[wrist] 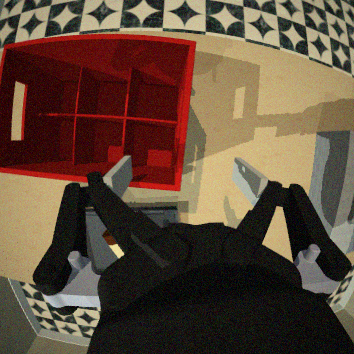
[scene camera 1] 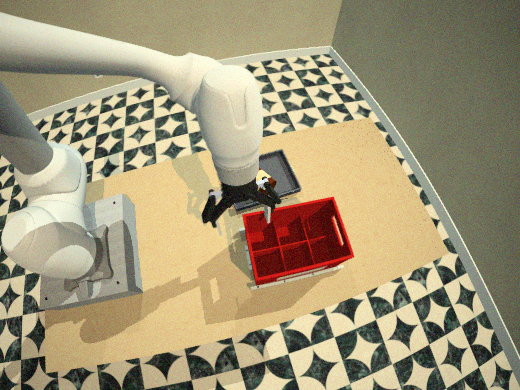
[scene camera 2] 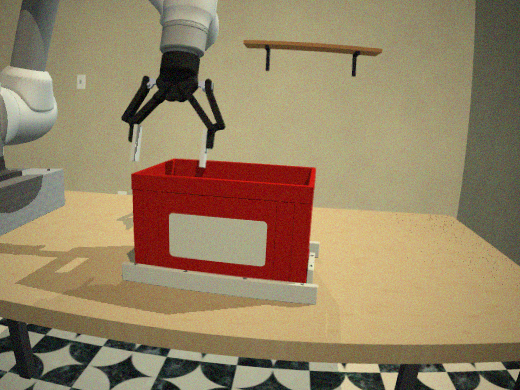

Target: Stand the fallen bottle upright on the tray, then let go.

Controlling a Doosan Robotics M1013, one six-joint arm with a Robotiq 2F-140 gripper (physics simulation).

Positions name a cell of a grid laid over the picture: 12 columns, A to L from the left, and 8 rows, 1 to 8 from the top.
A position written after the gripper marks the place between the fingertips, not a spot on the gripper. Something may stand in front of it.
Observation:
In view: the gripper (scene camera 2: D4).
The gripper is seen too in the wrist view (wrist: G4) and in scene camera 1 (scene camera 1: F5).

